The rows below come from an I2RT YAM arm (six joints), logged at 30 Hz.
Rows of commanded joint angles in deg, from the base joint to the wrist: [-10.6, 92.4, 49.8, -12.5, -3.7, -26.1]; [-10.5, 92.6, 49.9, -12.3, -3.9, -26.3]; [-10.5, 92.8, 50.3, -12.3, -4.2, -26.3]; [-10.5, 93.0, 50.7, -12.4, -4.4, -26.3]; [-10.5, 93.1, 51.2, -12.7, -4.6, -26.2]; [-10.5, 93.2, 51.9, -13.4, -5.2, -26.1]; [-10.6, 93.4, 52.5, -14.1, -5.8, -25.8]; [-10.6, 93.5, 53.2, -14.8, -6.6, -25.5]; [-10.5, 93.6, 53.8, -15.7, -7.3, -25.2]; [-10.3, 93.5, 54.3, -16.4, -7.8, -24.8]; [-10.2, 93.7, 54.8, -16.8, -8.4, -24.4]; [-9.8, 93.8, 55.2, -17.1, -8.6, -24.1]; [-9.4, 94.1, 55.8, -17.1, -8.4, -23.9]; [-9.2, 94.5, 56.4, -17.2, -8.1, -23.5]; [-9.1, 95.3, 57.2, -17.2, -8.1, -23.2]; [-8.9, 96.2, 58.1, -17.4, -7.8, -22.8]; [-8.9, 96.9, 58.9, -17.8, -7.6, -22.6]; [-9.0, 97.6, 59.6, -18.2, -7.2, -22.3]
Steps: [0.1, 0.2, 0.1, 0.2, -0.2, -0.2]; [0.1, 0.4, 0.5, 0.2, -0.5, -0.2]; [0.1, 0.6, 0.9, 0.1, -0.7, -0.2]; [0.1, 0.7, 1.4, -0.2, -0.9, -0.1]; [0.1, 0.8, 2.1, -0.9, -1.5, 0.0]; [0.0, 1.0, 2.7, -1.6, -2.1, 0.3]; [0.0, 1.1, 3.4, -2.3, -2.9, 0.6]; [0.1, 1.2, 4.0, -3.2, -3.6, 0.9]; [0.3, 1.1, 4.5, -3.9, -4.1, 1.3]; [0.4, 1.3, 5.0, -4.3, -4.7, 1.7]; [0.8, 1.4, 5.4, -4.6, -4.9, 2.0]; [1.2, 1.7, 6.0, -4.6, -4.7, 2.2]; [1.4, 2.1, 6.6, -4.7, -4.4, 2.6]; [1.5, 2.9, 7.4, -4.7, -4.4, 2.9]; [1.7, 3.8, 8.3, -4.9, -4.1, 3.3]; [1.7, 4.5, 9.1, -5.3, -3.9, 3.5]; [1.6, 5.2, 9.8, -5.7, -3.5, 3.8]
